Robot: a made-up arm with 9 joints. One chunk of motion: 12 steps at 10 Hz.
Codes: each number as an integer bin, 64 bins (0 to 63) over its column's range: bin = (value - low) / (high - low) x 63, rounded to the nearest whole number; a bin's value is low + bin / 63 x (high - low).
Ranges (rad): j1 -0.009..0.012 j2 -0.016..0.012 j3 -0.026..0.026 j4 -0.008..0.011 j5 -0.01..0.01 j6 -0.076..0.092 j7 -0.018..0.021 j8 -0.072..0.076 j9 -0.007..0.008
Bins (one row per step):
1: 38 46 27 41 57 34 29 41 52
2: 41 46 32 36 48 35 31 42 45
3: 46 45 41 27 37 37 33 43 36
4: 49 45 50 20 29 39 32 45 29
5: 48 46 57 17 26 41 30 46 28
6: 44 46 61 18 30 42 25 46 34
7: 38 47 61 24 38 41 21 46 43
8: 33 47 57 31 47 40 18 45 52
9: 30 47 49 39 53 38 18 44 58
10: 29 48 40 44 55 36 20 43 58
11: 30 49 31 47 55 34 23 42 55
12: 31 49 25 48 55 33 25 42 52
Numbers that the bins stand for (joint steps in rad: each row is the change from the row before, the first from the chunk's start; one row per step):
1: 0.00367 0.00444 -0.00371 0.00437 0.00810 0.01467 -0.00005 0.02432 0.00538
2: 0.00467 0.00444 0.00041 0.00286 0.00524 0.01733 0.00119 0.02667 0.00371
3: 0.00633 0.00400 0.00784 0.00014 0.00175 0.02267 0.00243 0.02902 0.00157
4: 0.00733 0.00400 0.01527 -0.00197 -0.00079 0.02800 0.00181 0.03371 -0.00010
5: 0.00700 0.00444 0.02105 -0.00287 -0.00175 0.03333 0.00057 0.03606 -0.00033
6: 0.00567 0.00444 0.02435 -0.00257 -0.00048 0.03600 -0.00252 0.03606 0.00110
7: 0.00367 0.00489 0.02435 -0.00076 0.00206 0.03333 -0.00500 0.03606 0.00324
8: 0.00200 0.00489 0.02105 0.00135 0.00492 0.03067 -0.00686 0.03371 0.00538
9: 0.00100 0.00489 0.01444 0.00376 0.00683 0.02533 -0.00686 0.03137 0.00681
10: 0.00067 0.00533 0.00702 0.00527 0.00746 0.02000 -0.00562 0.02902 0.00681
11: 0.00100 0.00578 -0.00041 0.00617 0.00746 0.01467 -0.00376 0.02667 0.00610
12: 0.00133 0.00578 -0.00537 0.00648 0.00746 0.01200 -0.00252 0.02667 0.00538

